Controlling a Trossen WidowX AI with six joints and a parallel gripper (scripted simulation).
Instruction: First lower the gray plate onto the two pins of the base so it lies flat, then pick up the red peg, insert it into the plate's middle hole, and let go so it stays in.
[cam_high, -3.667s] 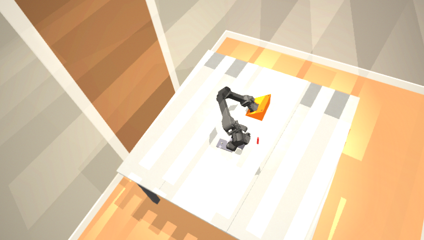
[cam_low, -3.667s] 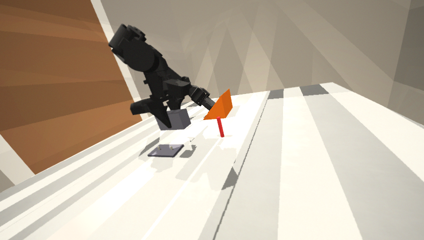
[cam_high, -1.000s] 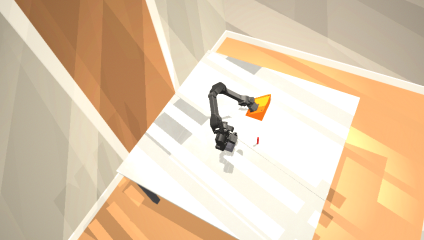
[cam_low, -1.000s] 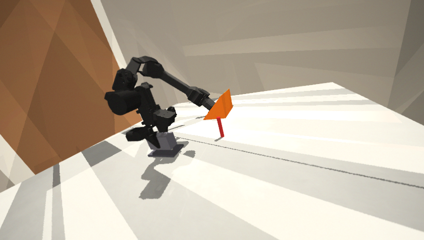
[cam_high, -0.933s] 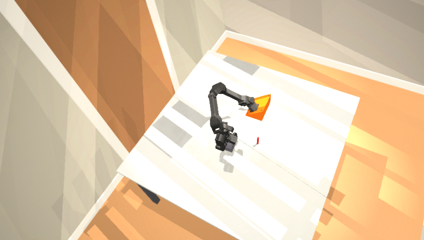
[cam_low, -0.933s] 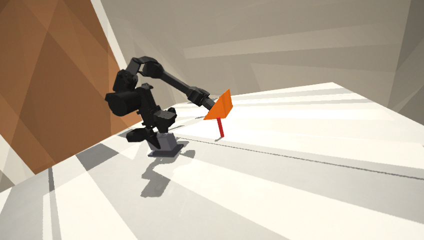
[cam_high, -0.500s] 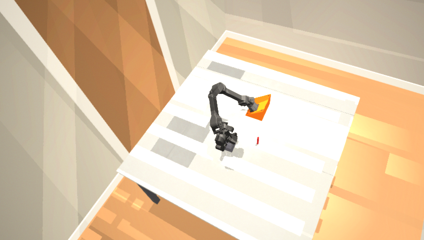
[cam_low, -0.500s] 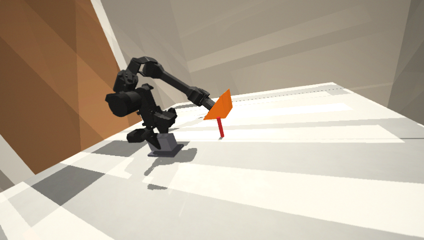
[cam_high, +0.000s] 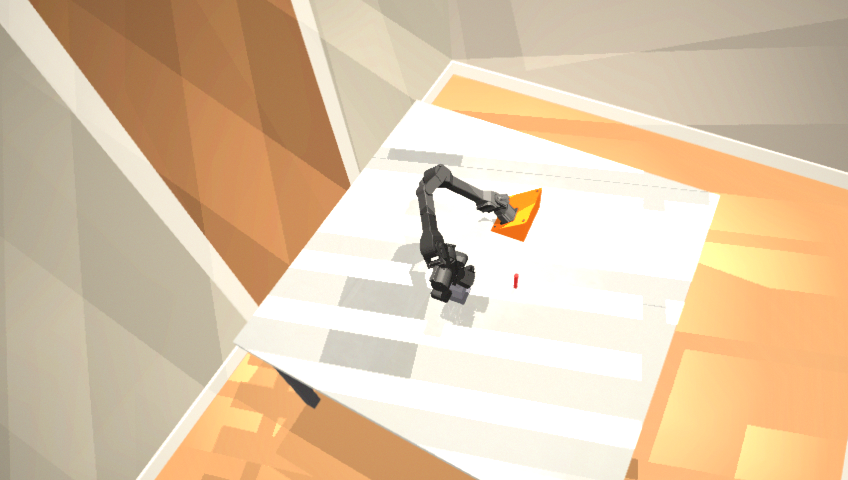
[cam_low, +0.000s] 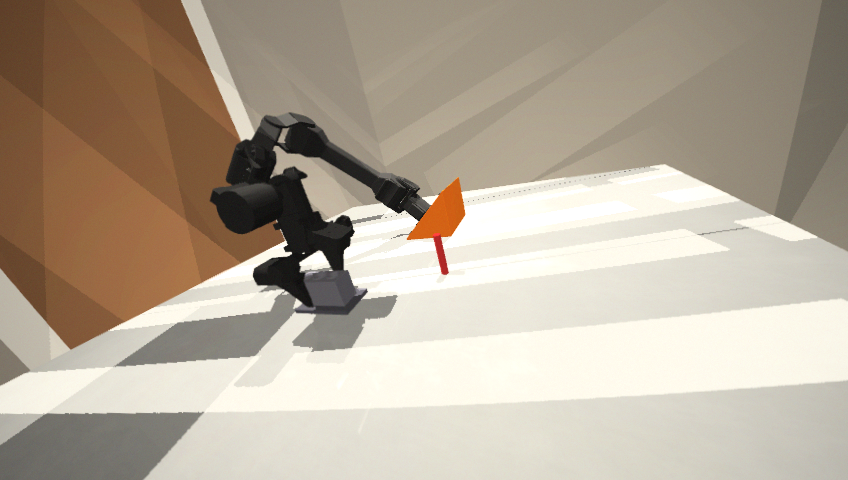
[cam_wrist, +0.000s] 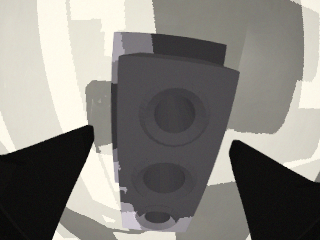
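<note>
The gray plate lies 2 cm above my gripper tip. From my gripper tip the other things lie so: red peg (8 cm behind, 20 cm to the left, 1 cm above).
</note>
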